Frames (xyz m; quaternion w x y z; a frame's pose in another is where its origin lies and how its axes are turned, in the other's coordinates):
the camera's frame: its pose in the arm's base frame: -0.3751 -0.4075 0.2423 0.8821 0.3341 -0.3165 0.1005
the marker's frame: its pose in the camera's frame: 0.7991 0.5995 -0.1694 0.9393 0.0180 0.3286 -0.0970
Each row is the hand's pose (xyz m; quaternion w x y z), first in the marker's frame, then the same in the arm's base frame.
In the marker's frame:
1: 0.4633 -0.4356 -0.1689 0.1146 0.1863 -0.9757 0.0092
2: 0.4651 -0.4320 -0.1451 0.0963 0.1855 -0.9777 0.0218
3: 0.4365 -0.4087 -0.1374 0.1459 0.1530 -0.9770 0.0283
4: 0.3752 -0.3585 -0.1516 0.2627 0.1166 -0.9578 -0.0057
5: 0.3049 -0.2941 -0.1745 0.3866 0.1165 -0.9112 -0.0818
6: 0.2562 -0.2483 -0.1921 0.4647 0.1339 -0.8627 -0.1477
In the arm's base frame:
1: 0.6178 0.0190 0.5718 0.0713 0.3335 -0.8904 -0.3016
2: 0.6219 0.0077 0.5928 0.0529 0.3273 -0.8969 -0.2927
3: 0.5902 0.0135 0.6123 0.1092 0.3132 -0.9011 -0.2793
4: 0.5182 0.0446 0.6304 0.2342 0.3141 -0.8734 -0.2894
5: 0.4333 0.0895 0.6502 0.3584 0.3467 -0.8015 -0.3300
6: 0.3740 0.1226 0.6632 0.4327 0.3808 -0.7303 -0.3665

